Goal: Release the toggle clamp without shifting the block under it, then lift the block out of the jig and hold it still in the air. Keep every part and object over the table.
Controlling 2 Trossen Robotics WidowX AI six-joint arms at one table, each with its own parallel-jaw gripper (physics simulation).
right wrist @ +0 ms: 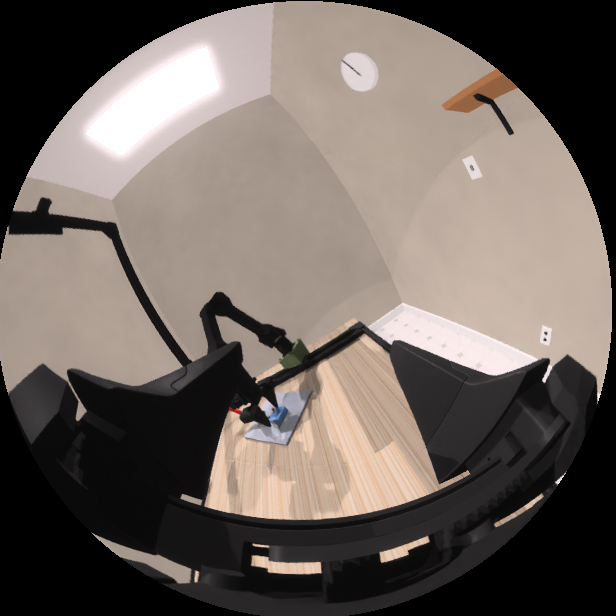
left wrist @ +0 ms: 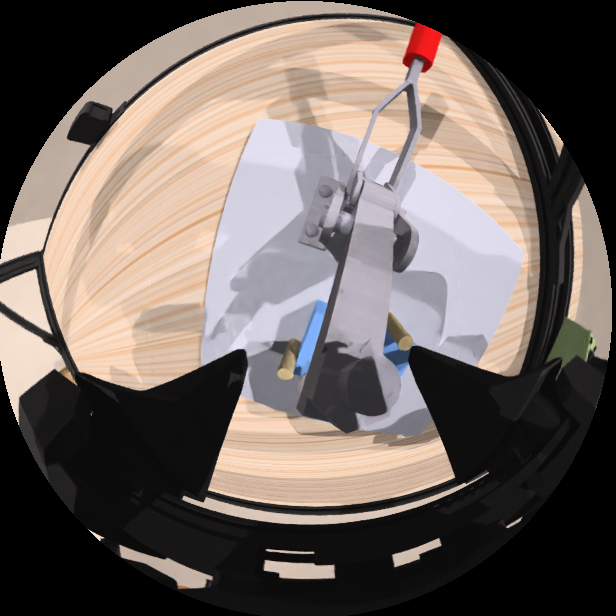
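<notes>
In the left wrist view the grey toggle clamp (left wrist: 356, 258) stands on the pale baseplate (left wrist: 356, 270). Its arm rises toward the camera and its dark pad (left wrist: 344, 390) hangs above the blue block (left wrist: 313, 339). The red handle tip (left wrist: 422, 47) points to the far edge. The blue block lies between two tan pegs (left wrist: 287, 360), mostly hidden by the arm. My left gripper (left wrist: 327, 367) is open, its fingers on either side of the pad and block. My right gripper (right wrist: 316, 396) is open and empty, far from the jig (right wrist: 279, 422), above the table.
A green object (left wrist: 574, 341) sits at the table's right edge; it also shows in the right wrist view (right wrist: 294, 351). A black mount (left wrist: 89, 121) stands at the far left rim. The left arm (right wrist: 241, 327) reaches over the jig.
</notes>
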